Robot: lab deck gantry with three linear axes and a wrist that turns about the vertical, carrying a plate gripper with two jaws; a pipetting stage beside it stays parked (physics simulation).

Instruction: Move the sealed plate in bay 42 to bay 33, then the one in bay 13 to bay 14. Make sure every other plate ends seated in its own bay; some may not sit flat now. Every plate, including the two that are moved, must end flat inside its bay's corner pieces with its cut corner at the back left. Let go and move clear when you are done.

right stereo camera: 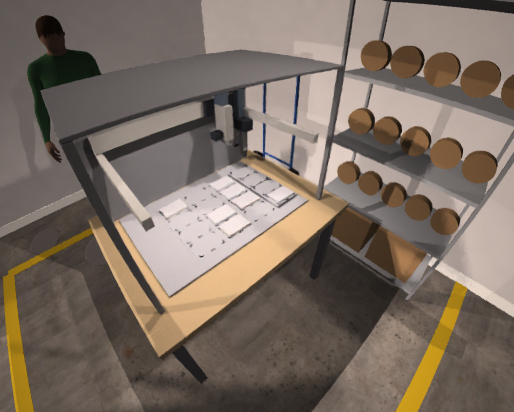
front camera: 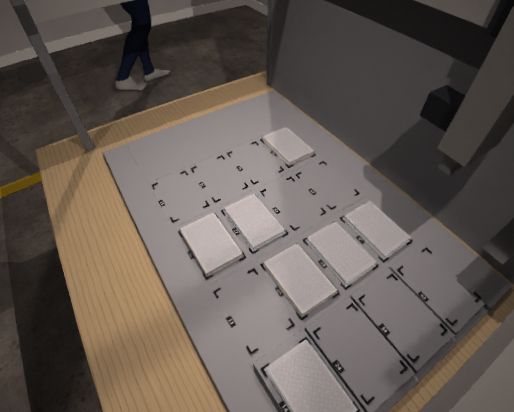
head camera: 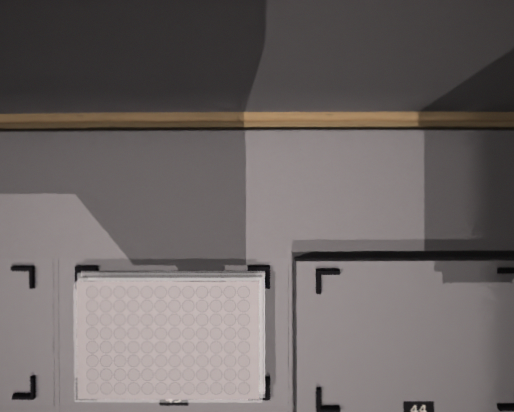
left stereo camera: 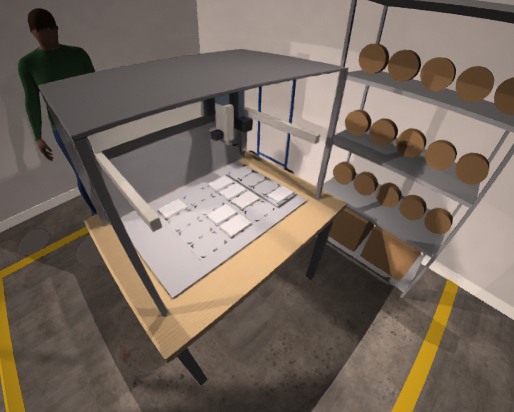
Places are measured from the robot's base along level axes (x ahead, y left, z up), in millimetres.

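Where they show: gripper, fingertip midpoint: (right stereo camera: 240,147) (front camera: 507,241) (left stereo camera: 239,147); robot's base at its link origin: (right stereo camera: 201,256) (front camera: 153,185) (left stereo camera: 203,257).
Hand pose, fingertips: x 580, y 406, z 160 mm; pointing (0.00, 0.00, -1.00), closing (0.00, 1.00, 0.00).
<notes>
Things, the pixels of their top centre, and the offset from my fingertips. "spot": a spot on its surface instead.
- bay 33 at a spot on its surface: (front camera: 341,253) (left stereo camera: 234,190) spot: dy -155, dx -181, dz -146 mm
- bay 14 at a spot on its surface: (front camera: 312,382) (left stereo camera: 278,192) spot: dy -355, dx -29, dz -131 mm
- Bay 44 at a spot on its surface: (head camera: 410,330) spot: dy -36, dx -30, dz -146 mm
Sealed white plates lie in bay 33 (front camera: 341,253) (left stereo camera: 232,190) and bay 14 (front camera: 312,382) (left stereo camera: 281,195). Bays 42 (front camera: 325,187) and 13 (front camera: 255,312) hold no plate. Other plates are in bays 43 (front camera: 377,230) (head camera: 170,340), 23 (front camera: 300,280), 22 (front camera: 255,221), 12 (front camera: 212,244) and 41 (front camera: 288,145). In the head view the bay 43 plate covers part of its left corner pieces; whether it is fully flat is unclear. Cut corners are too small to make out. My gripper (left stereo camera: 240,144) (right stereo camera: 241,145) is raised at the back right, appears open, and holds no plate.
Bay 44 (head camera: 410,330) has no plate. The parked pipetting stage (left stereo camera: 225,122) (right stereo camera: 224,122) hangs beside the gripper. A gantry side rail (left stereo camera: 130,192) runs above the left side of the deck. A frame post (left stereo camera: 332,135) stands at the right, near the shelf rack (left stereo camera: 348,30).
</notes>
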